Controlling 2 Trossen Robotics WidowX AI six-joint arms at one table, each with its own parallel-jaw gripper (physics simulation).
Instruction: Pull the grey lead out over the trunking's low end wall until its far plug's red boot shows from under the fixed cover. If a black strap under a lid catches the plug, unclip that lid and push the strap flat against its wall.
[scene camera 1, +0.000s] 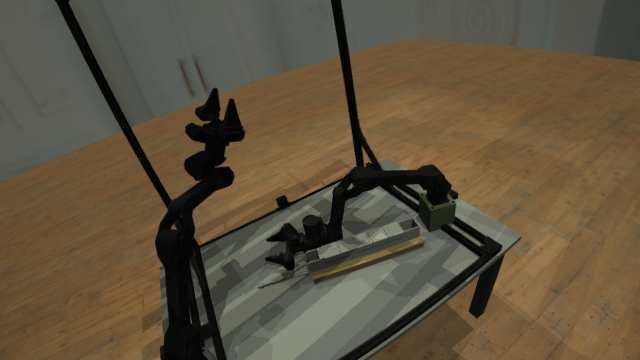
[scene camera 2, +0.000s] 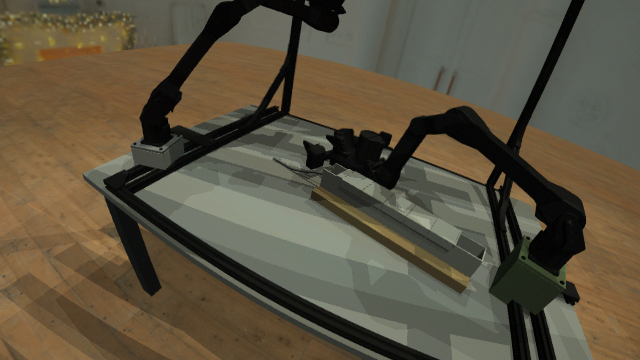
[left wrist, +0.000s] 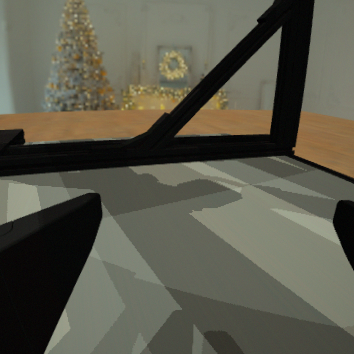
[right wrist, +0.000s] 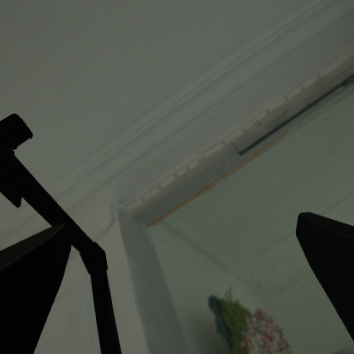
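Note:
The grey trunking (scene camera 1: 370, 246) (scene camera 2: 400, 217) lies on the table with pale lids along its top and an open bay at each end. Thin leads (scene camera 1: 274, 283) (scene camera 2: 286, 165) run out from its left end onto the table; which one is the grey lead I cannot tell. Plug, red boot and black strap cannot be made out. My left gripper (scene camera 1: 268, 249) (scene camera 2: 317, 140) (left wrist: 218, 208) is open and empty, low beside that left end, behind the leads. My right gripper (scene camera 1: 223, 95) (right wrist: 184, 230) is open and empty, raised high, fingers pointing up, far from the trunking.
A wooden strip (scene camera 1: 370, 260) (scene camera 2: 390, 236) lies along the trunking's front side. The left arm reaches over the table behind the trunking. Its green base block (scene camera 1: 437, 214) (scene camera 2: 527, 280) stands near the trunking's right end. Black frame rails edge the table (scene camera 1: 320, 320), with posts rising at the corners.

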